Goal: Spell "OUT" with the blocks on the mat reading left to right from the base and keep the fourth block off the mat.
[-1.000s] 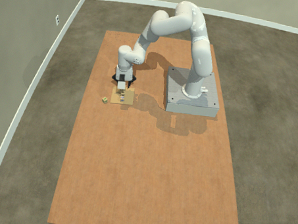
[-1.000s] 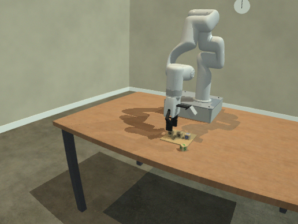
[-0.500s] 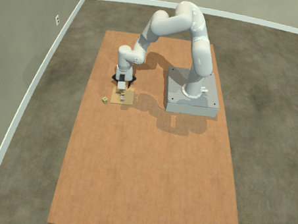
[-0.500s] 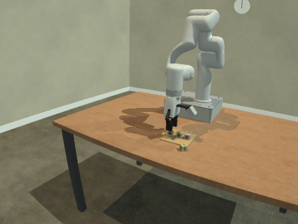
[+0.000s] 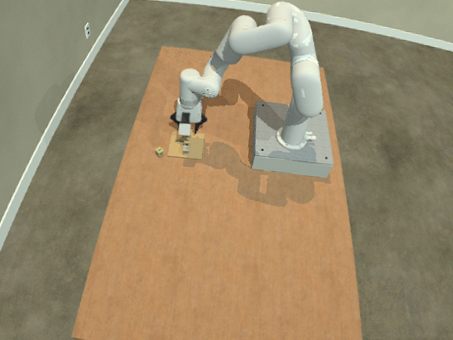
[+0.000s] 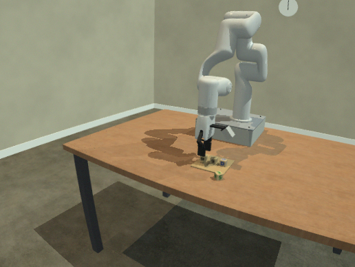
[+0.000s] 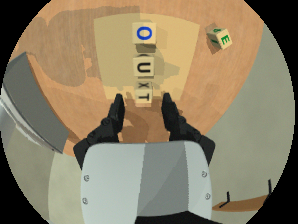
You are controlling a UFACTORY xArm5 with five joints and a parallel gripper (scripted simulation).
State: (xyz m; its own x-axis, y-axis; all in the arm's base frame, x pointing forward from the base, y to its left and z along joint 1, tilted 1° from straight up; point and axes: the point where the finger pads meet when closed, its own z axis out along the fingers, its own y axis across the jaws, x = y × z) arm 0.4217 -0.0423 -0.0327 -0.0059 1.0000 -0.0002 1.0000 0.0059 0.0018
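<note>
The U block lies 40 mm to the left of my hand and 40 mm below it. From my hand the other things lie so: tan mat 50 mm below, 40 mm to the left.
</note>
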